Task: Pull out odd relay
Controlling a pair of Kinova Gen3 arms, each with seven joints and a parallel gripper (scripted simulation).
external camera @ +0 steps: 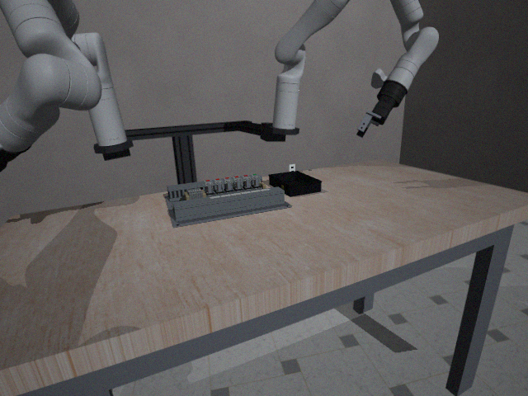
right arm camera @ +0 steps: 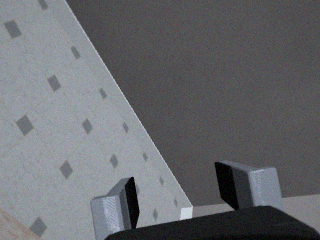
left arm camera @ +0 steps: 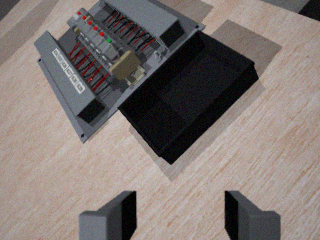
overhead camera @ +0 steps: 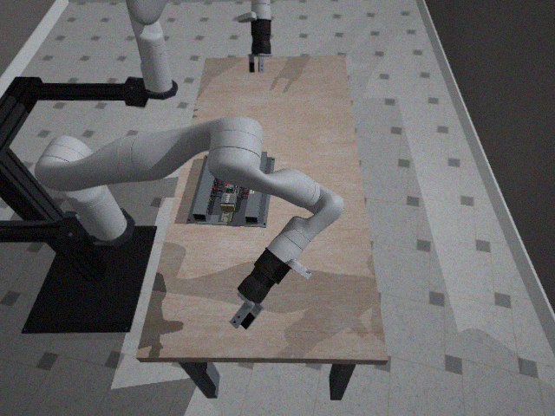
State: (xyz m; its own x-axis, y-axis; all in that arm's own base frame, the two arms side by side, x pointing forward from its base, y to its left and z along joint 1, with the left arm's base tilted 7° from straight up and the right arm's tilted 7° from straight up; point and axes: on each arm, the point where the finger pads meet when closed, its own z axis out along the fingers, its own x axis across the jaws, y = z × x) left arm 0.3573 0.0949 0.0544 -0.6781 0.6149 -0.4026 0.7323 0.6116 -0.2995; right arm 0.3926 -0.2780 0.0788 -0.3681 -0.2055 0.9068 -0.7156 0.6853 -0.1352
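Observation:
Now: right hand 10 cm past the green-button relay, 66 cm to the right of it and 14 cm above it. From my right hand the other things lie so: black parts tray: 13 cm behind, 80 cm to the left, 17 cm below; grey relay panel: 11 cm behind, 55 cm to the left, 17 cm below.

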